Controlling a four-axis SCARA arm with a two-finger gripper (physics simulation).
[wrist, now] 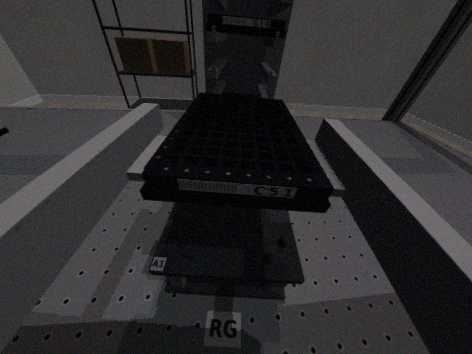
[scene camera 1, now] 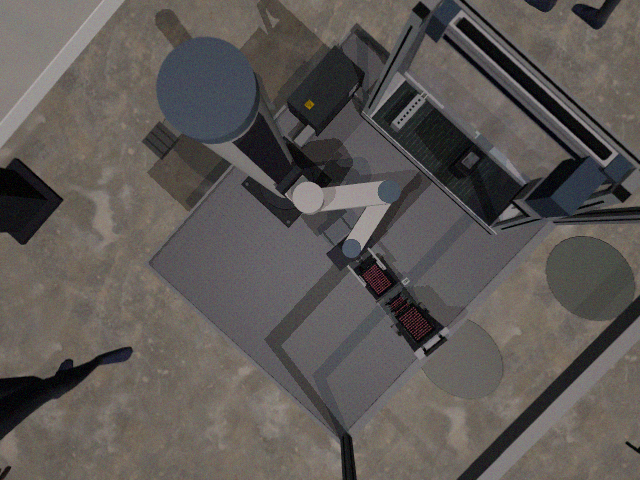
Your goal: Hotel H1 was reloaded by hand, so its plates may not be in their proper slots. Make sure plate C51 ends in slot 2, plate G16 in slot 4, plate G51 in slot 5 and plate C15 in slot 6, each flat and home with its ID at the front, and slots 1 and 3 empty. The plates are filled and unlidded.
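Frame: origin at the arm's base, x ahead, y right, z down, level; millimetres.
Seen in the pictures: gripper, fingertip midpoint: (wrist: 240, 126) (scene camera 1: 375, 277).
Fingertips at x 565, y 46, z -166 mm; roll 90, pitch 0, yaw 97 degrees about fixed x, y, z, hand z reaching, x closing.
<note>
Pixels of each thing's top centre, then the offset from my fingertips to it. "spot": a spot on its surface instead. Level surfaces: height alone.
- plate C51, middle of its top: (wrist: 240, 121) (scene camera 1: 377, 279) dx +12, dy +2, dz +2 mm
- RG label, surface spot: (wrist: 223, 329) spot: dx -82, dy -10, dz +153 mm
- red-welled plate, middle of its top: (scene camera 1: 415, 323) dx +195, dy +24, dz -131 mm
- plate label, surface spot: (wrist: 246, 22) spot: dx +133, dy +16, dz -55 mm
- dark box device, surface spot: (scene camera 1: 325, 87) spot: dx -683, dy -443, dz +39 mm
- table, its level: dz +153 mm
My gripper (scene camera 1: 374, 275) (wrist: 240, 126) is shut on plate C51 (scene camera 1: 377, 279) (wrist: 240, 142), a dark plate with red wells in the scene view. It is held level, its ID label facing the wrist camera. It is above a dark flat stand (wrist: 230, 262) marked A1, near the RG label (wrist: 223, 329); the exact height gap is unclear. Hotel H1 (scene camera 1: 419, 354) (wrist: 245, 65) stands beyond the held plate, apart from it. A red-welled plate (scene camera 1: 414, 321) lies at its top, and part of another red-welled area (scene camera 1: 398, 303) shows beside it. A plate label (wrist: 246, 22) in the hotel is too dim to read surely. Lower slots are hidden.
A dark box device (scene camera 1: 325, 87) with a yellow sticker stands near the arm's column (scene camera 1: 206, 87). A large framed enclosure (scene camera 1: 400, 64) stands at the upper right of the table (scene camera 1: 222, 268). A shelf rack (wrist: 145, 30) with brown boxes (wrist: 152, 56) is in the background.
</note>
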